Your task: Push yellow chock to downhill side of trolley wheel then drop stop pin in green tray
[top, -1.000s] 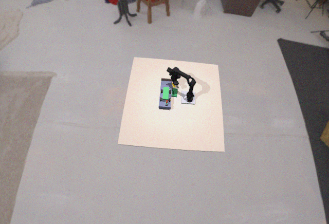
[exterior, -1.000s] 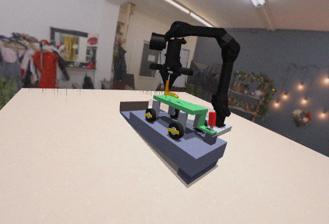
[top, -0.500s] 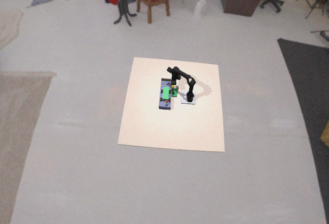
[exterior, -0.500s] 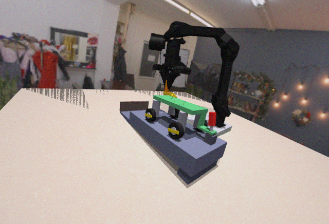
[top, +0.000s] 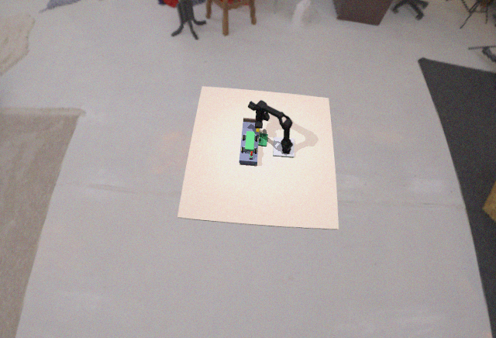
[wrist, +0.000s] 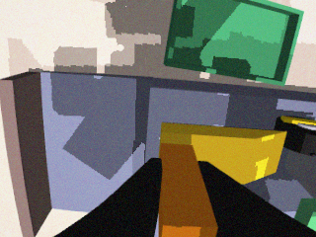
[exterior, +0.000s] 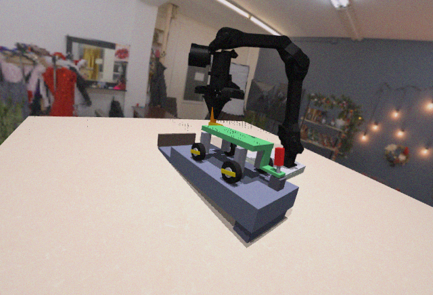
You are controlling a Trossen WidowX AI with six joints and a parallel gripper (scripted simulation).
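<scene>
Right now the red-headed stop pin is 280 mm to the left of my gripper tip, 20 mm below it and 20 mm ahead of it. From my gripper tip the other things lie so: green tray: 150 mm below, 70 mm to the left, 60 mm behind; dark end block: 120 mm below, 100 mm to the right, 70 mm ahead; yellow chock: 20 mm to the left, 10 mm below.
</scene>
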